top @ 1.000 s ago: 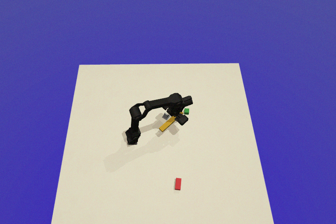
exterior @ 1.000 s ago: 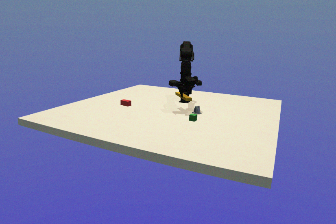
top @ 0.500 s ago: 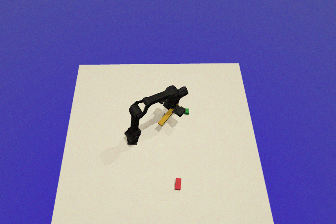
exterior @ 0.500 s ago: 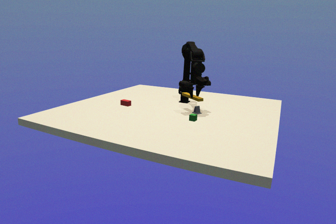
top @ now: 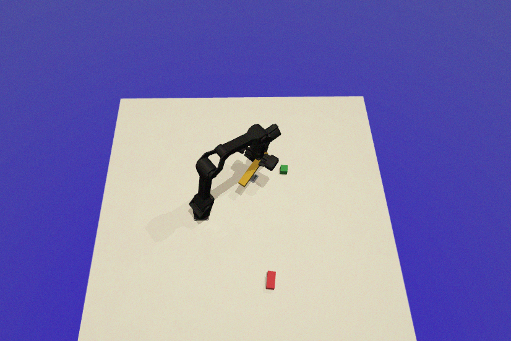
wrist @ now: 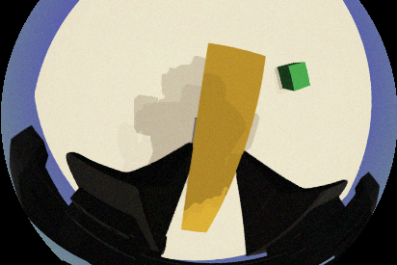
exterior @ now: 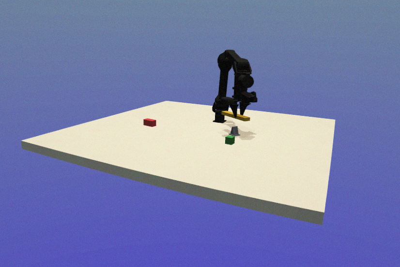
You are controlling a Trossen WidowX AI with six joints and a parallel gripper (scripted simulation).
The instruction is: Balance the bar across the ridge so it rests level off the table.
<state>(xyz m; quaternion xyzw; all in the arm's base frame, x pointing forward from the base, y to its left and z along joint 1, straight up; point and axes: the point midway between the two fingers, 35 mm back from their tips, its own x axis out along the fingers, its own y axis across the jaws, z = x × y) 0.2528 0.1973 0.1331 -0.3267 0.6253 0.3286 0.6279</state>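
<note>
My gripper tip is 13 cm short of the green cube, 8 cm above it and 1 cm to the right of it. The rest, counted from my gripper tip: red block: 50 cm to the right, 8 cm below, 4 cm ahead; then yellow bar: 2 cm to the right, 2 cm behind.
</note>
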